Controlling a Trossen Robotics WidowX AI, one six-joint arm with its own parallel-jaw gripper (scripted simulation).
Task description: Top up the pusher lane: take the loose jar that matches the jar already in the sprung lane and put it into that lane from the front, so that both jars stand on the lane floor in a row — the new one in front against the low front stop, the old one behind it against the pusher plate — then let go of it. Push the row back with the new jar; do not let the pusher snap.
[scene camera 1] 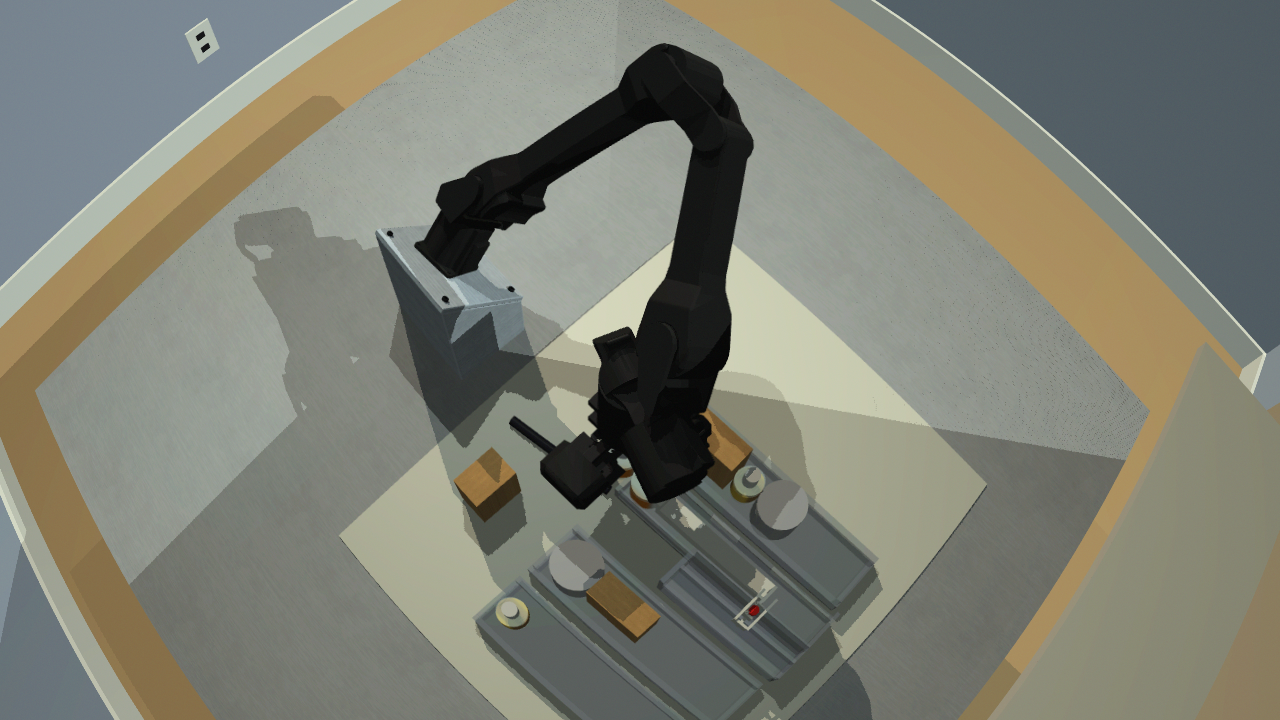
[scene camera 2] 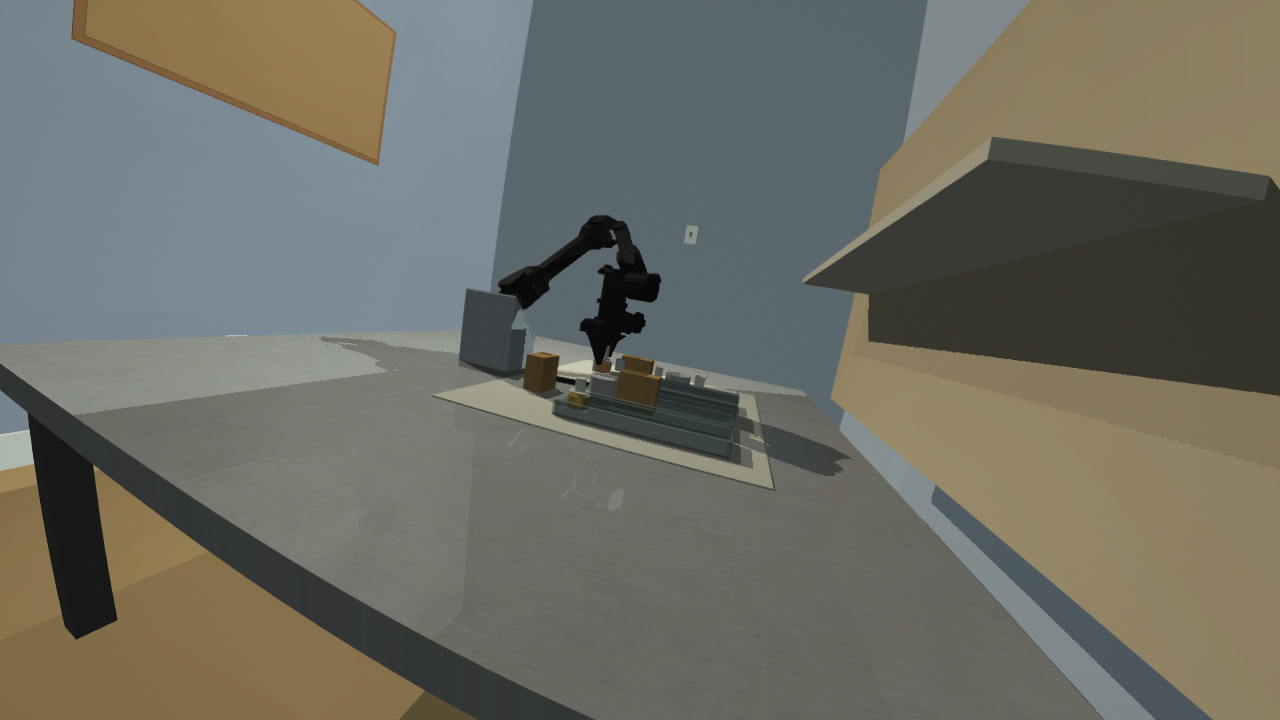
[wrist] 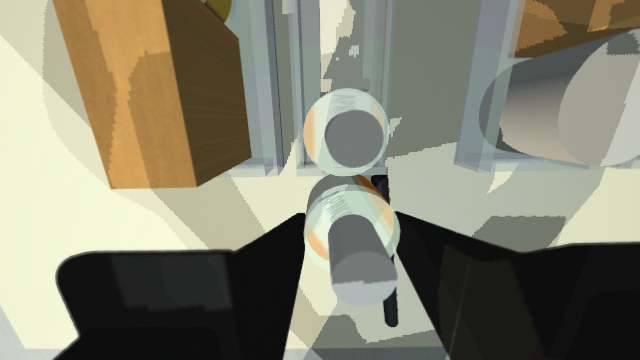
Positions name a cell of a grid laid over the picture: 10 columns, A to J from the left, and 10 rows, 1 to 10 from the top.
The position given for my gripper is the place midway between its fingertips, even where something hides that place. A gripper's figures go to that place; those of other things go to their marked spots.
Labels:
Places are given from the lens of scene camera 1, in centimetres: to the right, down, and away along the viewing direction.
my gripper (scene camera 1: E7): -2, 10, 96
brown box (scene camera 1: D7): -16, 13, 92
brown box (scene camera 1: F7): 10, 10, 95
brown box (scene camera 1: E9): -2, 25, 87
can (scene camera 1: E8): -7, 22, 91

